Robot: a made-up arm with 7 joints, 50 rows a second.
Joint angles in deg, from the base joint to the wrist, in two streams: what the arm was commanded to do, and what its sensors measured. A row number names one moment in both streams.
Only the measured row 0 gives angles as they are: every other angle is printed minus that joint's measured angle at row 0.
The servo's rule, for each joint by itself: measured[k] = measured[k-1] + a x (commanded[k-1-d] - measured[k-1]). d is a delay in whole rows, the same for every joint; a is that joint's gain. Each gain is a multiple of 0.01, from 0.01 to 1. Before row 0 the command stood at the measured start. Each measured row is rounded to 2 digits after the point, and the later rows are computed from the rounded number. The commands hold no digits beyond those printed.
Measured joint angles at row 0: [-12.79 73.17 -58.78 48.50 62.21 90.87 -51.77]
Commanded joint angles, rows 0 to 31: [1.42 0.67 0.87 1.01 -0.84 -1.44 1.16]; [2.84 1.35 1.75 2.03 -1.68 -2.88 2.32]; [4.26 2.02 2.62 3.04 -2.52 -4.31 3.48]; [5.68 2.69 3.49 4.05 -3.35 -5.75 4.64]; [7.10 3.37 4.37 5.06 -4.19 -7.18 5.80]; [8.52 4.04 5.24 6.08 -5.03 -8.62 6.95]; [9.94 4.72 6.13 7.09 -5.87 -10.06 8.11]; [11.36 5.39 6.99 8.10 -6.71 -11.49 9.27]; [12.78 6.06 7.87 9.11 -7.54 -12.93 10.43]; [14.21 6.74 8.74 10.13 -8.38 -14.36 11.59]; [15.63 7.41 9.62 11.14 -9.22 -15.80 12.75]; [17.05 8.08 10.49 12.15 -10.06 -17.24 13.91]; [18.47 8.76 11.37 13.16 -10.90 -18.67 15.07]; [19.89 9.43 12.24 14.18 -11.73 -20.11 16.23]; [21.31 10.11 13.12 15.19 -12.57 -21.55 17.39]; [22.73 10.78 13.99 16.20 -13.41 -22.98 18.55]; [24.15 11.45 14.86 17.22 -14.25 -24.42 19.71]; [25.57 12.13 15.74 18.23 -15.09 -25.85 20.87]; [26.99 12.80 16.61 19.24 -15.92 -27.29 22.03]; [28.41 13.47 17.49 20.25 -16.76 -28.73 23.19]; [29.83 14.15 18.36 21.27 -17.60 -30.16 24.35]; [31.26 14.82 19.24 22.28 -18.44 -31.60 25.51]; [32.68 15.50 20.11 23.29 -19.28 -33.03 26.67]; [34.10 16.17 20.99 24.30 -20.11 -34.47 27.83]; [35.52 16.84 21.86 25.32 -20.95 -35.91 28.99]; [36.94 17.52 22.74 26.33 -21.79 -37.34 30.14]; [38.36 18.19 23.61 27.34 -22.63 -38.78 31.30]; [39.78 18.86 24.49 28.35 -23.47 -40.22 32.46]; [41.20 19.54 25.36 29.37 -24.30 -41.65 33.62]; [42.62 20.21 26.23 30.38 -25.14 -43.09 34.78]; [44.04 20.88 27.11 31.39 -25.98 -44.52 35.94]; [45.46 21.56 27.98 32.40 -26.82 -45.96 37.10]
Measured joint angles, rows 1 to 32: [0.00 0.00 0.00 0.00 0.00 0.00 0.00]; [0.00 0.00 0.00 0.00 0.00 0.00 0.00]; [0.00 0.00 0.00 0.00 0.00 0.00 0.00]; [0.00 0.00 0.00 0.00 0.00 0.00 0.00]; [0.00 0.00 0.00 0.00 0.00 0.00 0.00]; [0.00 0.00 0.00 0.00 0.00 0.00 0.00]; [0.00 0.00 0.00 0.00 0.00 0.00 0.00]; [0.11 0.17 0.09 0.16 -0.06 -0.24 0.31]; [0.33 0.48 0.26 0.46 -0.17 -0.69 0.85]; [0.64 0.88 0.50 0.87 -0.33 -1.31 1.56]; [1.04 1.35 0.80 1.38 -0.54 -2.06 2.39]; [1.52 1.88 1.16 1.97 -0.80 -2.93 3.31]; [2.08 2.44 1.57 2.63 -1.10 -3.90 4.29]; [2.71 3.03 2.03 3.34 -1.43 -4.95 5.32]; [3.40 3.64 2.53 4.10 -1.80 -6.06 6.39]; [4.15 4.27 3.06 4.90 -2.20 -7.23 7.48]; [4.95 4.91 3.63 5.74 -2.63 -8.44 8.59]; [5.80 5.56 4.23 6.60 -3.09 -9.69 9.71]; [6.70 6.22 4.86 7.49 -3.58 -10.97 10.84]; [7.64 6.88 5.51 8.40 -4.09 -12.28 11.98]; [8.62 7.54 6.18 9.32 -4.62 -13.61 13.13]; [9.64 8.21 6.87 10.26 -5.18 -14.96 14.28]; [10.69 8.88 7.58 11.21 -5.76 -16.32 15.43]; [11.77 9.55 8.31 12.17 -6.35 -17.70 16.59]; [12.87 10.22 9.05 13.14 -6.96 -19.09 17.75]; [14.00 10.89 9.81 14.12 -7.59 -20.48 18.91]; [15.15 11.56 10.58 15.10 -8.23 -21.88 20.07]; [16.32 12.23 11.36 16.09 -8.89 -23.29 21.23]; [17.52 12.90 12.15 17.08 -9.56 -24.70 22.39]; [18.73 13.58 12.95 18.07 -10.24 -26.12 23.55]; [19.96 14.25 13.75 19.07 -10.93 -27.54 24.71]; [21.20 14.92 14.56 20.07 -11.63 -28.96 25.87]
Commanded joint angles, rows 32 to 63: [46.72 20.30 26.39 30.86 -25.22 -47.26 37.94]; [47.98 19.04 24.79 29.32 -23.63 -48.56 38.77]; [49.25 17.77 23.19 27.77 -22.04 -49.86 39.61]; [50.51 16.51 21.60 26.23 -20.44 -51.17 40.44]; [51.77 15.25 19.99 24.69 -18.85 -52.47 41.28]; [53.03 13.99 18.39 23.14 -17.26 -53.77 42.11]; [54.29 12.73 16.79 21.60 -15.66 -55.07 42.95]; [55.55 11.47 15.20 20.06 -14.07 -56.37 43.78]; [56.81 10.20 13.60 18.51 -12.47 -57.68 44.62]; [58.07 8.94 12.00 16.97 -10.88 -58.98 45.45]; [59.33 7.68 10.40 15.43 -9.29 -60.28 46.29]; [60.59 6.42 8.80 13.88 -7.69 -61.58 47.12]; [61.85 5.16 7.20 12.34 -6.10 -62.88 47.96]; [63.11 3.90 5.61 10.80 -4.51 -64.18 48.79]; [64.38 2.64 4.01 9.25 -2.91 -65.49 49.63]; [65.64 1.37 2.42 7.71 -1.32 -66.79 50.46]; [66.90 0.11 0.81 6.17 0.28 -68.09 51.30]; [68.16 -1.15 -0.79 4.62 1.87 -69.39 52.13]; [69.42 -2.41 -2.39 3.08 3.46 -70.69 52.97]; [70.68 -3.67 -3.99 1.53 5.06 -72.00 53.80]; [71.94 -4.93 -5.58 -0.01 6.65 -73.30 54.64]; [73.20 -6.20 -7.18 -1.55 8.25 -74.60 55.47]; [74.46 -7.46 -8.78 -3.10 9.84 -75.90 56.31]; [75.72 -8.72 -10.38 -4.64 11.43 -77.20 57.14]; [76.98 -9.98 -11.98 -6.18 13.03 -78.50 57.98]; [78.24 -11.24 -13.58 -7.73 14.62 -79.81 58.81]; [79.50 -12.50 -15.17 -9.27 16.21 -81.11 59.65]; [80.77 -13.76 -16.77 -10.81 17.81 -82.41 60.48]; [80.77 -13.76 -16.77 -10.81 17.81 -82.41 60.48]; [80.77 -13.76 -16.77 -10.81 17.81 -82.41 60.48]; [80.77 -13.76 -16.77 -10.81 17.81 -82.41 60.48]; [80.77 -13.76 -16.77 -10.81 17.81 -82.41 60.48]
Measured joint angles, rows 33 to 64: [22.46 15.60 15.38 21.07 -12.34 -30.38 27.02]; [23.73 16.27 16.20 22.07 -13.06 -31.81 28.18]; [25.01 16.94 17.03 23.07 -13.79 -33.24 29.34]; [26.31 17.62 17.86 24.08 -14.53 -34.67 30.50]; [27.61 18.29 18.70 25.09 -15.27 -36.10 31.66]; [28.92 18.96 19.54 26.10 -16.02 -37.53 32.82]; [30.24 19.64 20.38 27.11 -16.78 -38.96 33.98]; [31.56 19.81 20.98 27.71 -17.37 -40.37 35.05]; [32.87 19.61 21.36 27.97 -17.81 -41.76 36.05]; [34.18 19.13 21.54 27.94 -18.11 -43.14 37.01]; [35.49 18.45 21.55 27.67 -18.27 -44.51 37.94]; [36.79 17.62 21.39 27.19 -18.31 -45.86 38.84]; [38.09 16.68 21.09 26.54 -18.24 -47.20 39.72]; [39.39 15.65 20.66 25.75 -18.06 -48.54 40.59]; [40.68 14.56 20.11 24.84 -17.78 -49.87 41.45]; [41.97 13.43 19.46 23.83 -17.41 -51.20 42.31]; [43.26 12.26 18.71 22.73 -16.95 -52.52 43.16]; [44.55 11.07 17.88 21.56 -16.41 -53.84 44.01]; [45.83 9.86 16.97 20.33 -15.80 -55.16 44.85]; [47.11 8.64 15.99 19.05 -15.12 -56.47 45.69]; [48.39 7.41 14.95 17.73 -14.38 -57.78 46.53]; [49.67 6.17 13.86 16.37 -13.58 -59.09 47.37]; [50.95 4.92 12.72 14.98 -12.72 -60.40 48.20]; [52.23 3.67 11.53 13.57 -11.81 -61.71 49.04]; [53.50 2.42 10.30 12.14 -10.85 -63.02 49.87]; [54.77 1.16 9.03 10.69 -9.85 -64.32 50.71]; [56.04 -0.10 7.73 9.22 -8.81 -65.63 51.54]; [57.31 -1.36 6.40 7.74 -7.73 -66.93 52.38]; [58.58 -2.62 5.04 6.25 -6.61 -68.23 53.21]; [59.85 -3.88 3.66 4.75 -5.46 -69.53 54.05]; [61.12 -5.14 2.26 3.25 -4.28 -70.83 54.88]; [62.39 -6.40 0.84 1.74 -3.07 -72.13 55.72]
